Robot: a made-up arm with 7 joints.
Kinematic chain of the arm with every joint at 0, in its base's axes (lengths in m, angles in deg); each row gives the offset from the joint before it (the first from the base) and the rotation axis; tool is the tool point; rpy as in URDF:
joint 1: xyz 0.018 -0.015 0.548 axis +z
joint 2: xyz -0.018 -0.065 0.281 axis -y
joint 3: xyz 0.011 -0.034 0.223 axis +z
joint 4: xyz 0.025 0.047 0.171 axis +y
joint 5: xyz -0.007 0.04 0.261 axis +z
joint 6: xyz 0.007 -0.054 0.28 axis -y
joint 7: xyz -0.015 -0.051 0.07 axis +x
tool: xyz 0.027 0.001 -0.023 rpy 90 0 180
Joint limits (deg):
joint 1: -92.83..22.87
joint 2: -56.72..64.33
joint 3: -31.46..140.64
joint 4: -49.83..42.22
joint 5: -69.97..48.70
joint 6: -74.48..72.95
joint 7: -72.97..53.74
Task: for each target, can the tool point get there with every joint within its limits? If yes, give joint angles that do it. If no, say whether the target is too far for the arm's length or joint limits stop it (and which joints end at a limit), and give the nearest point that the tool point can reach.
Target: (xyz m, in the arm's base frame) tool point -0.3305 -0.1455 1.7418
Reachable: yes | joints 2.51 12.48 -8.52 -13.12 -0.33 41.03 -58.27
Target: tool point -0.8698 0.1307 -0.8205
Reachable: no: too far | nearest point -0.8147 0.1217 0.6600 | short by 1.482 m
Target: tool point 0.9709 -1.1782 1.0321
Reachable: no: too far | nearest point 0.6279 -0.7595 1.0639 | short by 0.542 m
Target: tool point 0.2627 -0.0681 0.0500
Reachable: no: joint limits stop it (at a limit: joint 2, joint 4, joint 5, joint 6, joint 7) | nearest point 0.8497 -0.1955 0.7971 | short by 0.959 m
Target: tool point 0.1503 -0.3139 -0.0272
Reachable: no: joint limits stop it (at a limit: joint 2, joint 4, joint 5, joint 6, joint 7) | nearest point 0.3630 -0.7944 0.7962 | short by 0.977 m
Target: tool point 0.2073 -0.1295 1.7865
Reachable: yes | joints 3.83 -16.09 17.70 -12.62 20.65 31.26 38.38
